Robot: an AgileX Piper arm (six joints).
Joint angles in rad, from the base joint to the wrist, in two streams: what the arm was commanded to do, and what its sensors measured. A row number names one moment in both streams.
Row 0, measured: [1.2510, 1.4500, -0.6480, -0.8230, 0.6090, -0.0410]
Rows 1 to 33, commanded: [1.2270, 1.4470, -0.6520, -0.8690, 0.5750, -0.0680]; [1.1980, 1.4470, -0.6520, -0.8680, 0.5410, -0.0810]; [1.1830, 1.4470, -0.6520, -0.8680, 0.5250, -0.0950]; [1.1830, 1.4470, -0.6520, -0.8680, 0.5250, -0.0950]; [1.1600, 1.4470, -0.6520, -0.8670, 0.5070, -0.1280]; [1.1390, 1.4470, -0.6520, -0.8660, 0.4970, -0.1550]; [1.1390, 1.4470, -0.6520, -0.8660, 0.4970, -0.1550]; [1.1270, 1.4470, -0.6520, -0.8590, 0.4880, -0.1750]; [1.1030, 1.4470, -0.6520, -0.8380, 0.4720, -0.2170]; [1.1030, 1.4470, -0.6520, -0.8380, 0.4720, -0.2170]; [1.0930, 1.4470, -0.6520, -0.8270, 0.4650, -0.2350]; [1.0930, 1.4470, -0.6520, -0.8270, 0.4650, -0.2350]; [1.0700, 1.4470, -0.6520, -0.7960, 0.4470, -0.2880]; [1.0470, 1.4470, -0.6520, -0.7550, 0.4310, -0.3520]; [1.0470, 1.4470, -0.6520, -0.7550, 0.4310, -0.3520]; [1.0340, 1.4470, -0.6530, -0.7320, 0.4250, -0.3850]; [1.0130, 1.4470, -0.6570, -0.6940, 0.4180, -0.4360]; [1.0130, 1.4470, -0.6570, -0.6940, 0.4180, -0.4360]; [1.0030, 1.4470, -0.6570, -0.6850, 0.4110, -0.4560]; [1.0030, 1.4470, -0.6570, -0.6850, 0.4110, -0.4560]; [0.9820, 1.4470, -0.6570, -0.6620, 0.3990, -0.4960]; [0.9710, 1.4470, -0.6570, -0.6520, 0.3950, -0.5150]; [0.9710, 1.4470, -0.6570, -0.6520, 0.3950, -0.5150]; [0.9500, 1.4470, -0.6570, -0.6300, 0.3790, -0.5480]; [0.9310, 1.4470, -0.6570, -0.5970, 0.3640, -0.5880]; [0.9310, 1.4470, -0.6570, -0.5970, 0.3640, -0.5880]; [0.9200, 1.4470, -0.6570, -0.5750, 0.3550, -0.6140]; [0.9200, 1.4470, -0.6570, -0.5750, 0.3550, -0.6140]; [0.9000, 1.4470, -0.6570, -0.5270, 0.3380, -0.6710]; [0.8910, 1.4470, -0.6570, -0.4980, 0.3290, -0.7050]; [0.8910, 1.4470, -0.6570, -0.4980, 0.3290, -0.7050]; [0.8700, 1.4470, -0.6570, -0.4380, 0.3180, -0.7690]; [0.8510, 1.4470, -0.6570, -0.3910, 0.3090, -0.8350]
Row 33, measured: [0.8760, 1.4530, -0.6480, -0.4370, 0.3700, -0.7400]
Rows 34 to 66, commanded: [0.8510, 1.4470, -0.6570, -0.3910, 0.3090, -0.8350]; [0.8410, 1.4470, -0.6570, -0.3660, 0.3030, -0.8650]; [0.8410, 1.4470, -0.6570, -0.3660, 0.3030, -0.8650]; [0.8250, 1.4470, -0.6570, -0.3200, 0.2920, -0.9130]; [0.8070, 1.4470, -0.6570, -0.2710, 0.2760, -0.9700]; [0.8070, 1.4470, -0.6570, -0.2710, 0.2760, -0.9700]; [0.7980, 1.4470, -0.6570, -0.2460, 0.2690, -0.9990]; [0.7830, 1.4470, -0.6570, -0.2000, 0.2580, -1.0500]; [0.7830, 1.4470, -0.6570, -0.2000, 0.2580, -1.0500]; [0.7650, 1.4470, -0.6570, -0.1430, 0.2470, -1.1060]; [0.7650, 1.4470, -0.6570, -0.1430, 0.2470, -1.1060]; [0.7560, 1.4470, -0.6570, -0.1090, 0.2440, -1.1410]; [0.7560, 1.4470, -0.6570, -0.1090, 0.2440, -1.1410]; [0.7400, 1.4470, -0.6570, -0.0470, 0.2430, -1.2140]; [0.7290, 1.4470, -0.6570, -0.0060, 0.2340, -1.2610]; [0.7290, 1.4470, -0.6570, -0.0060, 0.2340, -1.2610]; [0.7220, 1.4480, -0.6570, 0.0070, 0.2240, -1.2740]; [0.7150, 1.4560, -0.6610, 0.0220, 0.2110, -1.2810]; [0.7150, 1.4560, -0.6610, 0.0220, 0.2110, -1.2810]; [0.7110, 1.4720, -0.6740, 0.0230, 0.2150, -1.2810]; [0.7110, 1.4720, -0.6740, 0.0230, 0.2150, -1.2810]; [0.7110, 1.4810, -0.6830, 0.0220, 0.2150, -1.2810]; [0.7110, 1.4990, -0.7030, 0.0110, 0.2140, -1.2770]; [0.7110, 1.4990, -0.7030, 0.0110, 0.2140, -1.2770]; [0.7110, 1.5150, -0.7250, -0.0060, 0.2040, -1.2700]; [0.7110, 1.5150, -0.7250, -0.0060, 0.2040, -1.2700]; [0.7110, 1.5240, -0.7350, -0.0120, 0.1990, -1.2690]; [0.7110, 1.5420, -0.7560, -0.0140, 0.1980, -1.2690]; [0.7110, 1.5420, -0.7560, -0.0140, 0.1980, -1.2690]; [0.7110, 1.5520, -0.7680, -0.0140, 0.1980, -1.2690]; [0.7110, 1.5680, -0.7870, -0.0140, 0.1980, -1.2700]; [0.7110, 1.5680, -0.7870, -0.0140, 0.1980, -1.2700]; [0.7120, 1.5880, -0.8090, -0.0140, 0.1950, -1.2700]
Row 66, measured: [0.7160, 1.5750, -0.7690, 0.0000, 0.2630, -1.2600]
